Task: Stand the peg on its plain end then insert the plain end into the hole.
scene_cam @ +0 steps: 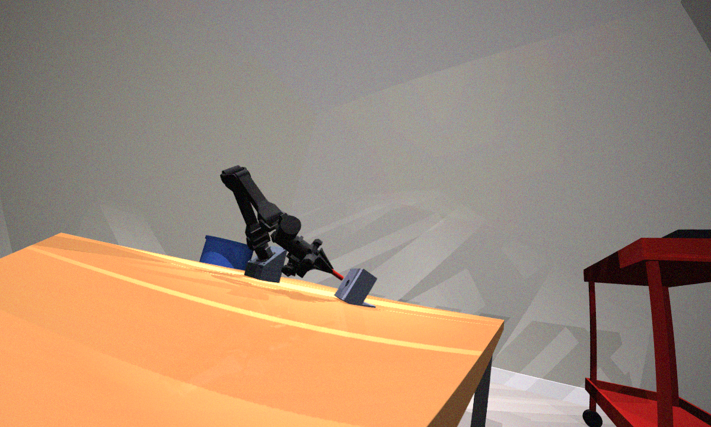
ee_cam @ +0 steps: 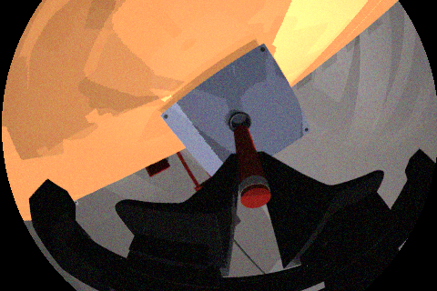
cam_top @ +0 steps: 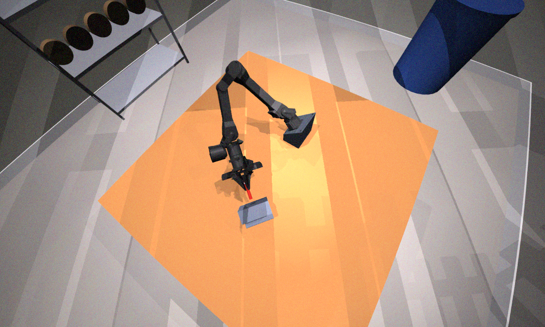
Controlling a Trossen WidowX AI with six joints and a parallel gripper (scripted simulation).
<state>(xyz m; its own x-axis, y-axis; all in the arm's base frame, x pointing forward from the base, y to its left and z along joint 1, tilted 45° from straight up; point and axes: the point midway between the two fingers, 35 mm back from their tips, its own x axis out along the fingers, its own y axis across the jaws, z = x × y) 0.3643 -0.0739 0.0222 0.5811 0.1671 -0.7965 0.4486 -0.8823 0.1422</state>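
Right now my gripper tip is 50 mm short of the sloped grey-blue panel, 60 mm to the right of it and 40 mm above it. The rest, counted from my gripper tip: red peg (10 mm behind, 10 mm to the right).
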